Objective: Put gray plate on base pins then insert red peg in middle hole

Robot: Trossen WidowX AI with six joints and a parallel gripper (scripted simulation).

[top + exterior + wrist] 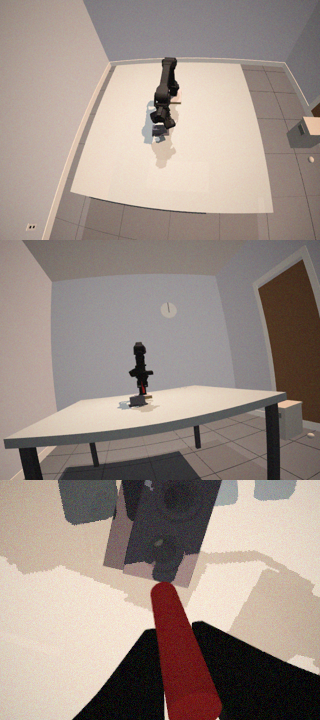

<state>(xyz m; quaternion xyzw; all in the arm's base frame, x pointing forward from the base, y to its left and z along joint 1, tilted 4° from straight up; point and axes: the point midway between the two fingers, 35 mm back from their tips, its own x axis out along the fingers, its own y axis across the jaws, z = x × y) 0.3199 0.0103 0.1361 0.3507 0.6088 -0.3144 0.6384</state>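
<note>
Right now my gripper tip is 70 mm above the gray plate, 50 mm to the left of it and 10 mm short of it. Also, from my gripper tip: gray base: 110 mm below, 50 mm to the right, 10 mm ahead; then red peg: right at my gripper tip.
</note>
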